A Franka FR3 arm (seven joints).
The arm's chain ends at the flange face. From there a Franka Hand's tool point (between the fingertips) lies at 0.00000 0.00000 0.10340 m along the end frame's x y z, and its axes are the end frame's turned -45 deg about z.
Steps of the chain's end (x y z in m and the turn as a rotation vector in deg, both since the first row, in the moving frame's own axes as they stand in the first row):
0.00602, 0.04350, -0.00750, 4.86, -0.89, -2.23
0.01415, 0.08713, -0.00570, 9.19, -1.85, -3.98
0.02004, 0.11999, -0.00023, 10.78, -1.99, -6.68
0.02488, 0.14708, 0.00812, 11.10, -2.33, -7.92
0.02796, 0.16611, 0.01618, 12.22, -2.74, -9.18
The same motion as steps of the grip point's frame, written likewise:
-0.02159, 0.02759, -0.00788, 4.07, 2.81, -2.23
-0.04278, 0.05728, -0.00708, 7.81, 5.19, -3.98
-0.06050, 0.08221, -0.00211, 9.03, 6.22, -6.68
-0.07650, 0.10385, 0.00610, 9.50, 6.20, -7.92
-0.08726, 0.11741, 0.01373, 10.58, 6.70, -9.18

